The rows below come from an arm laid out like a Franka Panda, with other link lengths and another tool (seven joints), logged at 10 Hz.
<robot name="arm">
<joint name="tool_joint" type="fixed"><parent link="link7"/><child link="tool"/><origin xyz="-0.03 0.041 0.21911" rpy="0.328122 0 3.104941"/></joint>
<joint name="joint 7" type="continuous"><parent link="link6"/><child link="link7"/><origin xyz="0 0.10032 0" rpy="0 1.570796 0"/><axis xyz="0 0 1"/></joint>
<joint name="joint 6" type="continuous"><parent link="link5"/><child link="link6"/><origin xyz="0 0 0" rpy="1.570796 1.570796 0"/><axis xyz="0 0 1"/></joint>
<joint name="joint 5" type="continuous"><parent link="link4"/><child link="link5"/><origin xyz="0.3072 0.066 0" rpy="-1.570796 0 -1.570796"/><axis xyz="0 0 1"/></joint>
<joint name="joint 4" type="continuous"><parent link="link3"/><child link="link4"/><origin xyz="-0.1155 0 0" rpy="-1.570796 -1.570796 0"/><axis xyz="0 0 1"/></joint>
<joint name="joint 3" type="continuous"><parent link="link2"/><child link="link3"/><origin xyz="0 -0.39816 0" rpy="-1.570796 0 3.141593"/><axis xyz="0 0 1"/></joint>
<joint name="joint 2" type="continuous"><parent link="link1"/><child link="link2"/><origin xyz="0 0 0" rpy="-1.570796 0 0"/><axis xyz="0 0 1"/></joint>
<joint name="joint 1" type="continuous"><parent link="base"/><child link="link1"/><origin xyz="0 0 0.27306"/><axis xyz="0 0 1"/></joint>
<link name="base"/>
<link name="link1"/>
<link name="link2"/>
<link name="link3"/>
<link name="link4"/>
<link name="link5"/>
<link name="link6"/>
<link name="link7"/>
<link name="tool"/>
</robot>
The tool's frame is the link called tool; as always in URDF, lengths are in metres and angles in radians. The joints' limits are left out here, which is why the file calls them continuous.
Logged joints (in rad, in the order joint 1, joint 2, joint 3, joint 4, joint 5, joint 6, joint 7), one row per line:
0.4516, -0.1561, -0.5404, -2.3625, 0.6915, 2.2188, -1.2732
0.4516, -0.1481, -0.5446, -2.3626, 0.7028, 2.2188, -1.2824
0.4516, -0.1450, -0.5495, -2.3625, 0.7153, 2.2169, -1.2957
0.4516, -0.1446, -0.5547, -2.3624, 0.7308, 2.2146, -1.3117
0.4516, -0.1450, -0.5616, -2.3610, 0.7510, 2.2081, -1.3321
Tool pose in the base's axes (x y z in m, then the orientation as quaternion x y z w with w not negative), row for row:
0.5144, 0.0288, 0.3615, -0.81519, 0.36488, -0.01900, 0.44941
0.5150, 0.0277, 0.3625, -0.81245, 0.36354, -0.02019, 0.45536
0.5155, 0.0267, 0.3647, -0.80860, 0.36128, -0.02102, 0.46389
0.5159, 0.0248, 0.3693, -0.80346, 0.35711, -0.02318, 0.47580
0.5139, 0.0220, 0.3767, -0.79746, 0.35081, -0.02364, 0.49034
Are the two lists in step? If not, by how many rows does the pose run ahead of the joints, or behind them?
The pose runs 2 rows ahead of the joints: the pose in row i belongs to the joints in row i + 2.
